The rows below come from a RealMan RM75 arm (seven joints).
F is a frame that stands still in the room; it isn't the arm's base.
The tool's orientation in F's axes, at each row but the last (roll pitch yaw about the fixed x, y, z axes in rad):
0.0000, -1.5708, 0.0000
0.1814, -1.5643, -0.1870
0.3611, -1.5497, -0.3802
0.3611, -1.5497, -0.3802
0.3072, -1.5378, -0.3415
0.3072, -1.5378, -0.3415
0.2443, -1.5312, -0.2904
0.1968, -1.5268, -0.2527
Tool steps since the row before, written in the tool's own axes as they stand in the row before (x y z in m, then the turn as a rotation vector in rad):
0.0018, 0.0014, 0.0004, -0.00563, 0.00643, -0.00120
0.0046, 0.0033, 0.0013, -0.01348, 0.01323, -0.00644
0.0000, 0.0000, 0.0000, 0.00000, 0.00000, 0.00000
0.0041, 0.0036, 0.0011, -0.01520, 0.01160, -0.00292
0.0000, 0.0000, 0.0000, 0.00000, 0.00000, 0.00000
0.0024, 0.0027, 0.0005, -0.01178, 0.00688, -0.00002
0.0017, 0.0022, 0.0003, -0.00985, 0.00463, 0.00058
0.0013, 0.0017, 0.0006, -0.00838, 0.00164, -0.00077
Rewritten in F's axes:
-0.0004, 0.0014, 0.0018, 0.00120, 0.00643, -0.00563
-0.0013, 0.0033, 0.0046, 0.00643, 0.01321, -0.01351
0.0000, 0.0000, 0.0000, 0.00000, 0.00000, 0.00000
-0.0010, 0.0036, 0.0041, 0.00284, 0.01166, -0.01517
0.0000, 0.0000, 0.0000, 0.00000, 0.00000, 0.00000
-0.0003, 0.0027, 0.0024, -0.00011, 0.00701, -0.01171
-0.0001, 0.0022, 0.0017, -0.00074, 0.00476, -0.00978
-0.0004, 0.0017, 0.0013, 0.00050, 0.00169, -0.00839

